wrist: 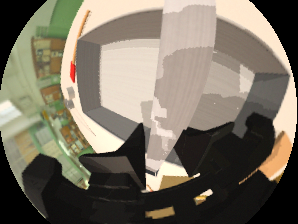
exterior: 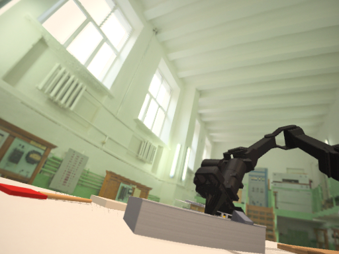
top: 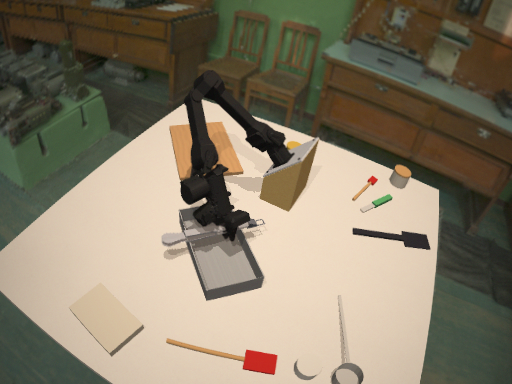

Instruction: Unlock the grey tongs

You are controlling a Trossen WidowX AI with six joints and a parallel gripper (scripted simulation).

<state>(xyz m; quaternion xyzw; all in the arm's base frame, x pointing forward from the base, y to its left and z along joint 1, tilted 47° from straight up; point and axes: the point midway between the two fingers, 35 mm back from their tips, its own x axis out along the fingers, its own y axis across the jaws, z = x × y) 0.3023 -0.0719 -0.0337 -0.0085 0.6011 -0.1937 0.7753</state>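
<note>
My gripper tip is 40 mm short of the grey roasting tin and 10 mm to the left of it. Also, from my gripper tip: pale slab: 420 mm ahead, 130 mm to the right, 20 mm below; red spatula: 310 mm ahead, 200 mm to the left, 30 mm below; wooden board: 360 mm to the right, 360 mm behind, 30 mm below.
</note>
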